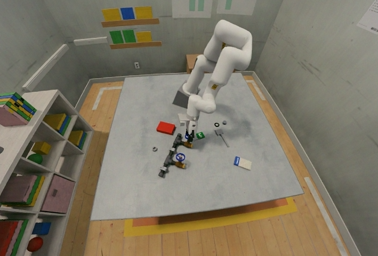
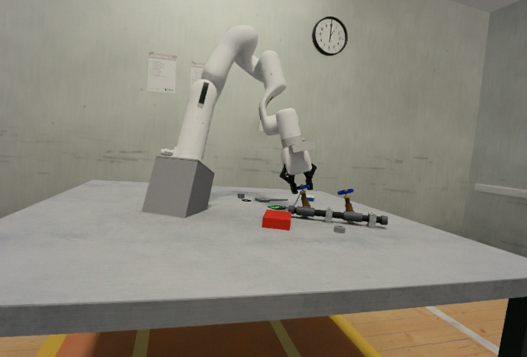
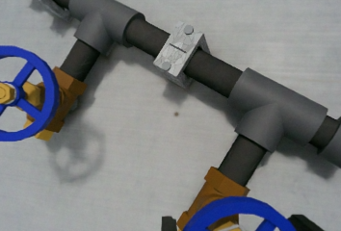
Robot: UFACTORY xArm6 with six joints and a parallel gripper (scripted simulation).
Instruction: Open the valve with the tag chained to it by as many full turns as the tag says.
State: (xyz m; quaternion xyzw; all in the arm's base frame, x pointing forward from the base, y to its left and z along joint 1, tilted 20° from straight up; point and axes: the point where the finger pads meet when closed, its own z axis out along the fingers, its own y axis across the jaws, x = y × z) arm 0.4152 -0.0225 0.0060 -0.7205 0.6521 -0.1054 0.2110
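My hand is 9 cm to the right of the green tag, 9 cm above it and 6 cm past it. From my hand the other things lie so: grey nut: 24 cm to the right, 9 cm below, 4 cm ahead; red block: 17 cm to the right, 13 cm behind, 8 cm below; grey flat tool: 25 cm to the left, 9 cm below, 5 cm behind.
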